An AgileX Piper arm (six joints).
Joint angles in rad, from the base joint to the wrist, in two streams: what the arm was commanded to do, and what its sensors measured. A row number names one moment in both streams.
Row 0, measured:
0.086 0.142 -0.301 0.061 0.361 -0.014
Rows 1 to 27, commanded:
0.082 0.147 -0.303 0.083 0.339 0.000
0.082 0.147 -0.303 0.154 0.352 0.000
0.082 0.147 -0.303 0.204 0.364 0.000
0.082 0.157 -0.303 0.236 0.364 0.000
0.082 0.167 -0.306 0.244 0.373 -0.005
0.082 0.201 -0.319 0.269 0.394 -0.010
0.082 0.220 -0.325 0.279 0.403 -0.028
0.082 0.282 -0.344 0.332 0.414 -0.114
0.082 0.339 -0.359 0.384 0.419 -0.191
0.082 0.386 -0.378 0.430 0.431 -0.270
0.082 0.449 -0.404 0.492 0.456 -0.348
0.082 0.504 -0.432 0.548 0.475 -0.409
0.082 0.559 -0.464 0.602 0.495 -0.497
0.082 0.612 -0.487 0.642 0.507 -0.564
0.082 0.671 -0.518 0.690 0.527 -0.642
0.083 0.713 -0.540 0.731 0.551 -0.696
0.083 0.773 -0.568 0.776 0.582 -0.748
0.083 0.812 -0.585 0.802 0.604 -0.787
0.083 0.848 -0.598 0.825 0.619 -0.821
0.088 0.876 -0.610 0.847 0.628 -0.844
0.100 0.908 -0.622 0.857 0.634 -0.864
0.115 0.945 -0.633 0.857 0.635 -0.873
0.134 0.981 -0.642 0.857 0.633 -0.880
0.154 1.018 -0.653 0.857 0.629 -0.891
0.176 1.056 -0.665 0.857 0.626 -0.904
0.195 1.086 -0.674 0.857 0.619 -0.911
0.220 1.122 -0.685 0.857 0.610 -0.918
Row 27, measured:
0.149 0.996 -0.644 0.845 0.625 -0.867
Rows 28 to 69, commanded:
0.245 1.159 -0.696 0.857 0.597 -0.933
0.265 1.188 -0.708 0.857 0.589 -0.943
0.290 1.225 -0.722 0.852 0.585 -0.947
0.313 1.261 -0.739 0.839 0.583 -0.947
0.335 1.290 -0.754 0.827 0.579 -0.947
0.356 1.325 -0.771 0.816 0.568 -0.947
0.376 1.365 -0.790 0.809 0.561 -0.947
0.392 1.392 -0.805 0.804 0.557 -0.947
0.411 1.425 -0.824 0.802 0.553 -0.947
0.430 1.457 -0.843 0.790 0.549 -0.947
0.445 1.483 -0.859 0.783 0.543 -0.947
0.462 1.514 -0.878 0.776 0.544 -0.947
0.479 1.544 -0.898 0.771 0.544 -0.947
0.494 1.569 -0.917 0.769 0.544 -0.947
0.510 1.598 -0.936 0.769 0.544 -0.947
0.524 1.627 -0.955 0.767 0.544 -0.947
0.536 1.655 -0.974 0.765 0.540 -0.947
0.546 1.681 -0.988 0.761 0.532 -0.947
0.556 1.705 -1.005 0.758 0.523 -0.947
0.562 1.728 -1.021 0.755 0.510 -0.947
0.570 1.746 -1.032 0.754 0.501 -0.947
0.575 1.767 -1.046 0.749 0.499 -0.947
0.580 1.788 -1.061 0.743 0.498 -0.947
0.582 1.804 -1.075 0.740 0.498 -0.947
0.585 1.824 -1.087 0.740 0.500 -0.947
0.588 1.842 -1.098 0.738 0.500 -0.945
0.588 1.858 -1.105 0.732 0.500 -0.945
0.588 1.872 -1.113 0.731 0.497 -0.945
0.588 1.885 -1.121 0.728 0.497 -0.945
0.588 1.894 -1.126 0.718 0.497 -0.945
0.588 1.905 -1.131 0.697 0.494 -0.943
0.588 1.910 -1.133 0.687 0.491 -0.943
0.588 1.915 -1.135 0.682 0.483 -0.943
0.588 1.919 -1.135 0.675 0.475 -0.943
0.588 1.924 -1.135 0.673 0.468 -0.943
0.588 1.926 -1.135 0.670 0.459 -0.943
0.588 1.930 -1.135 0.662 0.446 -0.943
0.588 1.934 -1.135 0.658 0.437 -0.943
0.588 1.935 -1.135 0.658 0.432 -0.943
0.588 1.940 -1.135 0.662 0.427 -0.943
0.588 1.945 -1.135 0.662 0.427 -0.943
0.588 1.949 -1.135 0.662 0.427 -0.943
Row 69, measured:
0.587 1.936 -1.128 0.672 0.445 -0.940
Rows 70 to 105, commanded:
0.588 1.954 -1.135 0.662 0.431 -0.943
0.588 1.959 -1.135 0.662 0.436 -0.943
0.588 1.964 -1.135 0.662 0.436 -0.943
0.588 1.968 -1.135 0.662 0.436 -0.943
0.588 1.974 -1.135 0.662 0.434 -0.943
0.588 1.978 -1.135 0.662 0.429 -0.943
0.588 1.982 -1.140 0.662 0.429 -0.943
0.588 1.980 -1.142 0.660 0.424 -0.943
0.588 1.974 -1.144 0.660 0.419 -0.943
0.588 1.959 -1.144 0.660 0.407 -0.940
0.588 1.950 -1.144 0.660 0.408 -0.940
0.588 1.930 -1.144 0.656 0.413 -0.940
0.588 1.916 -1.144 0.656 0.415 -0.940
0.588 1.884 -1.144 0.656 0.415 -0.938
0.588 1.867 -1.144 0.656 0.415 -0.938
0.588 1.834 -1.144 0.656 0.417 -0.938
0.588 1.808 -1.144 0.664 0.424 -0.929
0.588 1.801 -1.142 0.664 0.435 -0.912
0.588 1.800 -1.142 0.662 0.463 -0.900
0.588 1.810 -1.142 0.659 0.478 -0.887
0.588 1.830 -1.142 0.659 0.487 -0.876
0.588 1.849 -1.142 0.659 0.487 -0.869
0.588 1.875 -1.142 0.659 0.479 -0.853
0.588 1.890 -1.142 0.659 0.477 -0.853
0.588 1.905 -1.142 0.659 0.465 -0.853
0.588 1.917 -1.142 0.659 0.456 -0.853
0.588 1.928 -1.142 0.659 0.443 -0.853
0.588 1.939 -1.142 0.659 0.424 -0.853
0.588 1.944 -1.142 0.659 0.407 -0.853
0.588 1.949 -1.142 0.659 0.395 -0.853
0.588 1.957 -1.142 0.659 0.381 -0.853
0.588 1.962 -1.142 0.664 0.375 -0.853
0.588 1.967 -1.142 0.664 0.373 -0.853
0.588 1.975 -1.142 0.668 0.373 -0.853
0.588 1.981 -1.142 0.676 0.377 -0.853
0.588 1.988 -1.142 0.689 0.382 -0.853
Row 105, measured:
0.587 1.967 -1.138 0.661 0.391 -0.854
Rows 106 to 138, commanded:
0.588 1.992 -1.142 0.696 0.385 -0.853
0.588 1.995 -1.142 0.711 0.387 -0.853
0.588 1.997 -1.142 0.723 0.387 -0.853
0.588 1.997 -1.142 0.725 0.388 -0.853
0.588 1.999 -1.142 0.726 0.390 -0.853
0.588 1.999 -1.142 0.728 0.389 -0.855
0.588 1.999 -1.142 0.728 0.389 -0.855
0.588 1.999 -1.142 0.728 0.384 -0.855
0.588 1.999 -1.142 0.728 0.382 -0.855
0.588 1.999 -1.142 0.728 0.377 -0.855
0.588 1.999 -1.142 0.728 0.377 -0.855
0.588 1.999 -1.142 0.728 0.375 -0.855
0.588 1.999 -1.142 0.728 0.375 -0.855
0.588 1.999 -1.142 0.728 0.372 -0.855
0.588 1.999 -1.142 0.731 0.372 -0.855
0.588 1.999 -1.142 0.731 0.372 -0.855
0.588 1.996 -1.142 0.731 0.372 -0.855
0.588 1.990 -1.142 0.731 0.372 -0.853
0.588 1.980 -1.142 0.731 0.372 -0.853
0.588 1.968 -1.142 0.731 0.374 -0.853
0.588 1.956 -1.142 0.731 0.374 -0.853
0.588 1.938 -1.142 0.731 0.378 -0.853
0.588 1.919 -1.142 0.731 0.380 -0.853
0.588 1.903 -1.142 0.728 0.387 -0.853
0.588 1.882 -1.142 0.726 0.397 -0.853
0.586 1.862 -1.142 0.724 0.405 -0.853
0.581 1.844 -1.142 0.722 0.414 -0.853
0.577 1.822 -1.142 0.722 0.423 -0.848
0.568 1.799 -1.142 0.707 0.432 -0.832
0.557 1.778 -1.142 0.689 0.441 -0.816
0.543 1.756 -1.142 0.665 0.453 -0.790
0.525 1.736 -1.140 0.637 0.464 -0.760
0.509 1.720 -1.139 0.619 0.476 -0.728
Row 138, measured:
0.566 1.795 -1.138 0.696 0.436 -0.818
